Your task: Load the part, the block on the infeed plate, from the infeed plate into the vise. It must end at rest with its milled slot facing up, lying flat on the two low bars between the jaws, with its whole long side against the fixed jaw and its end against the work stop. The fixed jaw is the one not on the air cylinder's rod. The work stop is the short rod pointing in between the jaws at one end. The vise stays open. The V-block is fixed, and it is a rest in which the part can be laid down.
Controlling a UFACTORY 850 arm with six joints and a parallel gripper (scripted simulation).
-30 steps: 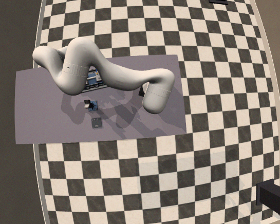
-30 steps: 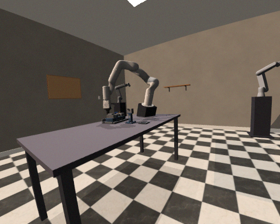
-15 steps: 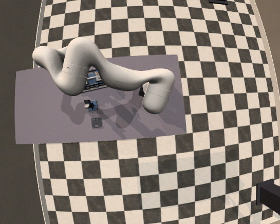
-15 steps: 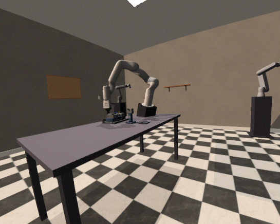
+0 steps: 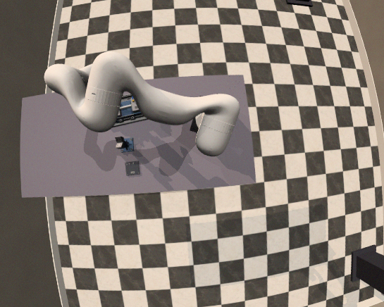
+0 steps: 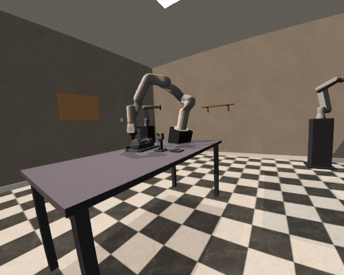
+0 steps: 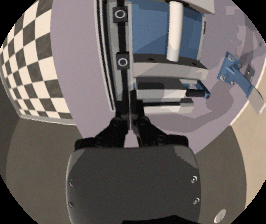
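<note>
My hand is 9 cm past the air cylinder rod, 5 cm to the right of it and 4 cm above it. From my hand the other things lie so: vise: 8 cm behind, 5 cm to the left, 8 cm below; part: 4 cm to the left, 2 cm below.
</note>
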